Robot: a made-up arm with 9 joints. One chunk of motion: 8 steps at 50 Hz.
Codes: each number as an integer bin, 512 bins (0 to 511) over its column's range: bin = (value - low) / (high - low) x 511, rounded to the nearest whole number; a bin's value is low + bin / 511 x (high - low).
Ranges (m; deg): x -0.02..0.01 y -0.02..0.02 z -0.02..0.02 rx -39..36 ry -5..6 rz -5..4
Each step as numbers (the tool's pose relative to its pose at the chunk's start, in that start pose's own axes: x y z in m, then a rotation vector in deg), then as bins.
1 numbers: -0.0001 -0.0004 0.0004 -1.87 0.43 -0.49
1 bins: 339 250 261 253 252 256
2 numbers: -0.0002 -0.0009 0.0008 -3.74 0.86 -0.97
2 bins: 337 244 266 240 272 229
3 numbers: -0.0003 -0.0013 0.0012 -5.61 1.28 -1.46
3 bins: 336 239 271 227 292 201
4 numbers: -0.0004 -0.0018 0.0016 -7.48 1.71 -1.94
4 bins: 334 233 276 215 312 174
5 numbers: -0.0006 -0.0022 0.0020 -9.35 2.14 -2.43
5 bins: 330 227 281 202 332 146
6 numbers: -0.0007 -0.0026 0.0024 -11.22 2.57 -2.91
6 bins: 329 222 286 189 352 119
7 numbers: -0.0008 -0.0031 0.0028 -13.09 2.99 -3.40
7 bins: 327 216 291 177 371 91
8 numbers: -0.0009 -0.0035 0.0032 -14.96 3.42 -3.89
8 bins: 325 211 296 164 391 63
